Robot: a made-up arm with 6 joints.
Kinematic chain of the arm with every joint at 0, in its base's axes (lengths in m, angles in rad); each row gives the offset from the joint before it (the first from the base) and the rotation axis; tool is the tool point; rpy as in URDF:
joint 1: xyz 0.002 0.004 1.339 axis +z
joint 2: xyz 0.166 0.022 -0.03 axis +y
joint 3: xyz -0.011 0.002 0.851 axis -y
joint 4: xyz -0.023 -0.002 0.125 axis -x
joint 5: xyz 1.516 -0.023 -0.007 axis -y
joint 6: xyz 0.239 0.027 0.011 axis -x
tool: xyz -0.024 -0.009 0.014 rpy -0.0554 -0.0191 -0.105
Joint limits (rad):
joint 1: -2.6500..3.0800
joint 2: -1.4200..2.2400
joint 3: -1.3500..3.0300
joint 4: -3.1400..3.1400
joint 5: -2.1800..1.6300
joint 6: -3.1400..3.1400
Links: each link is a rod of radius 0.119 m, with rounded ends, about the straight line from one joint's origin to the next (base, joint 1, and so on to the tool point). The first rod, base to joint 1, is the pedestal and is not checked.
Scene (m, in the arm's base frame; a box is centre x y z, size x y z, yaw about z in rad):
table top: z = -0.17
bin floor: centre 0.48 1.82 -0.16 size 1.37 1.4 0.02 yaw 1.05
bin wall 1: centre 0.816 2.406 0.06 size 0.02 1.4 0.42 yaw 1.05
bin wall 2: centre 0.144 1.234 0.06 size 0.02 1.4 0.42 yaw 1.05
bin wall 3: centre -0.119 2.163 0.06 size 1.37 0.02 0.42 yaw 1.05
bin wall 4: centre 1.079 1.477 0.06 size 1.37 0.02 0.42 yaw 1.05
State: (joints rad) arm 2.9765 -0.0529 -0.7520 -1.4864 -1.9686 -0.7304
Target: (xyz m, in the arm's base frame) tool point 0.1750 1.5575 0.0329
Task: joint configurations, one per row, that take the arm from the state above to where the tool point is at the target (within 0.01 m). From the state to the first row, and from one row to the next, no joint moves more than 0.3 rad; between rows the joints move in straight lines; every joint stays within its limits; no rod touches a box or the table.
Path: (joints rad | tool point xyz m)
1: 2.7229 0.1053 -0.5899 -1.5477 -1.9506 -0.6711 | -1.3823 0.3634 1.3246
2: 2.4694 0.2634 -0.4278 -1.6090 -1.9327 -0.6118 | -1.3649 0.7896 1.3138
3: 2.2158 0.4216 -0.2657 -1.6703 -1.9147 -0.5525 | -1.2107 1.2207 1.2826
4: 1.9622 0.5798 -0.1037 -1.7316 -1.8967 -0.4932 | -0.9179 1.6101 1.2319
5: 1.7086 0.7379 0.0584 -1.7928 -1.8788 -0.4339 | -0.5016 1.9113 1.1638
6: 1.4551 0.8961 0.2205 -1.8541 -1.8608 -0.3746 | 0.0073 2.0843 1.0797
7: 1.3816 1.1317 0.1461 -1.7540 -1.6129 -0.5283 | 0.1191 1.9066 0.5138
8: 1.3081 1.3673 0.0717 -1.6538 -1.3650 -0.6820 | 0.1750 1.5576 0.0330

